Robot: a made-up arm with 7 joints. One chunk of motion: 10 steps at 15 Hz.
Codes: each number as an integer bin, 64 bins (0 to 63) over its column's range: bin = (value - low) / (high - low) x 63, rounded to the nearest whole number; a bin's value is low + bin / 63 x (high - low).
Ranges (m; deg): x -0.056..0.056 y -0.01..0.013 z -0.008..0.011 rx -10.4..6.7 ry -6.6..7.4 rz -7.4..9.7
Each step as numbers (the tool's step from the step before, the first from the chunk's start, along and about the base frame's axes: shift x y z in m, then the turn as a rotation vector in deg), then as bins.
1 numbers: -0.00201 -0.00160 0.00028 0.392 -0.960 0.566
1 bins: 30 23 27 40 25 29
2 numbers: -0.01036 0.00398 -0.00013 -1.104 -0.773 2.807
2 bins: 26 38 26 34 26 38
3 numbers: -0.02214 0.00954 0.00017 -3.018 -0.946 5.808
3 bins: 19 54 27 27 25 49
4 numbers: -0.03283 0.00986 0.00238 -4.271 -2.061 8.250
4 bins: 13 54 34 23 20 58
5 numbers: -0.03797 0.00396 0.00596 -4.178 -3.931 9.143
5 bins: 10 38 46 23 12 61
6 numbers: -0.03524 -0.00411 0.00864 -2.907 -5.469 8.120
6 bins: 12 16 55 28 5 57
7 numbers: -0.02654 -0.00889 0.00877 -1.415 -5.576 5.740
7 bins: 17 3 56 33 5 48
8 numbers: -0.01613 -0.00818 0.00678 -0.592 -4.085 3.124
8 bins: 22 5 49 36 11 39
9 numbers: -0.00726 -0.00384 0.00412 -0.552 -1.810 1.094
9 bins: 27 17 40 36 22 31
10 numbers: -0.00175 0.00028 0.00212 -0.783 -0.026 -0.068
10 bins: 31 28 34 35 30 27
